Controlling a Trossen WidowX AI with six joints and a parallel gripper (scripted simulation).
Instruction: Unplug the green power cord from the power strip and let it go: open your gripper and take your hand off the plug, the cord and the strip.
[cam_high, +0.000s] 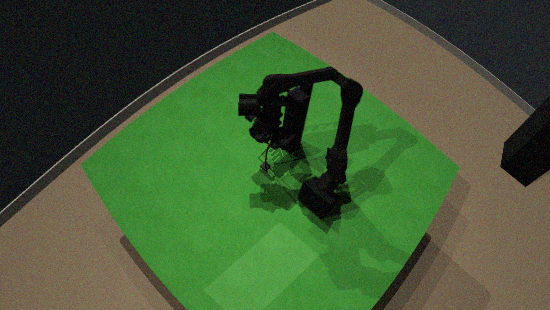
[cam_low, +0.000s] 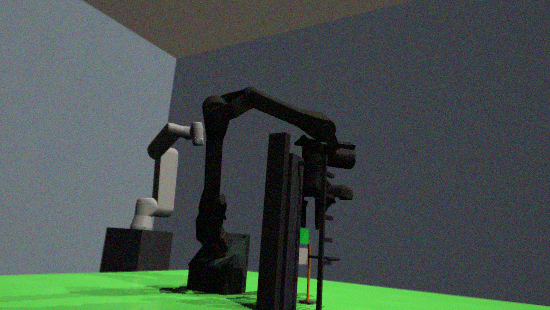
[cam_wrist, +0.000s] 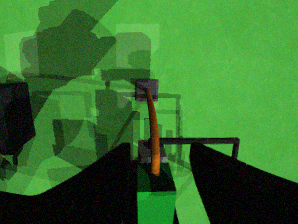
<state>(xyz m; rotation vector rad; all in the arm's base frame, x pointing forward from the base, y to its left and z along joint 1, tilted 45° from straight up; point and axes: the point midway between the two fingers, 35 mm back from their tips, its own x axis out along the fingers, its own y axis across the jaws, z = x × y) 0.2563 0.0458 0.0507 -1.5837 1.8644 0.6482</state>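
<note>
The green plug lies 70 mm to the right of my gripper tip, 10 mm below it and 10 mm behind it.
</note>
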